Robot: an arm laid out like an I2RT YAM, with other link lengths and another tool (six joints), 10 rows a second.
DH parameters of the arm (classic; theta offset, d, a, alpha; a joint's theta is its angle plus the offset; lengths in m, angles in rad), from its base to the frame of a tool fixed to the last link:
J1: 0 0.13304 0.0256 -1.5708
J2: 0 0 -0.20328 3.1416
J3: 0.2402 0 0.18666 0
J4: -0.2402 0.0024 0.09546 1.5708
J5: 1.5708 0.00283 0 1.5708
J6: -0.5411 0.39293 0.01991 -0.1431
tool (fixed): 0 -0.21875 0 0
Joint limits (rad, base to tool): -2.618..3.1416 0..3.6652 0..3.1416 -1.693..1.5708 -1.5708..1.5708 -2.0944..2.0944
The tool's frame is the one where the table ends.
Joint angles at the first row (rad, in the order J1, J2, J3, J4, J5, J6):
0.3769, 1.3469, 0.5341, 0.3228, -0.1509, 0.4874
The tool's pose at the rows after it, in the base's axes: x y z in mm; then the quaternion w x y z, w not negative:
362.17, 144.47, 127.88, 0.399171, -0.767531, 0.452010, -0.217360
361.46, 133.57, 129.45, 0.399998, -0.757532, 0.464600, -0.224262
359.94, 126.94, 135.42, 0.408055, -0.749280, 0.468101, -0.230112
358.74, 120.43, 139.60, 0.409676, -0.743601, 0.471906, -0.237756
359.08, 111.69, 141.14, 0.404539, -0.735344, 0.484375, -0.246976
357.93, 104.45, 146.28, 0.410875, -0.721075, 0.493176, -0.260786
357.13, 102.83, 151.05, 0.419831, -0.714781, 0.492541, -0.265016
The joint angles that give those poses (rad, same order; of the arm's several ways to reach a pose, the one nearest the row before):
0.3645, 1.3352, 0.5275, 0.3176, -0.1503, 0.4921
0.3434, 1.3042, 0.5019, 0.3220, -0.1421, 0.5033
0.3255, 1.2665, 0.4804, 0.3279, -0.1494, 0.5092
0.3118, 1.2341, 0.4672, 0.3209, -0.1458, 0.5083
0.3024, 1.2126, 0.4618, 0.3072, -0.1197, 0.5161
0.2991, 1.1827, 0.4303, 0.3392, -0.0925, 0.5325
0.2946, 1.1657, 0.4154, 0.3597, -0.0959, 0.5392

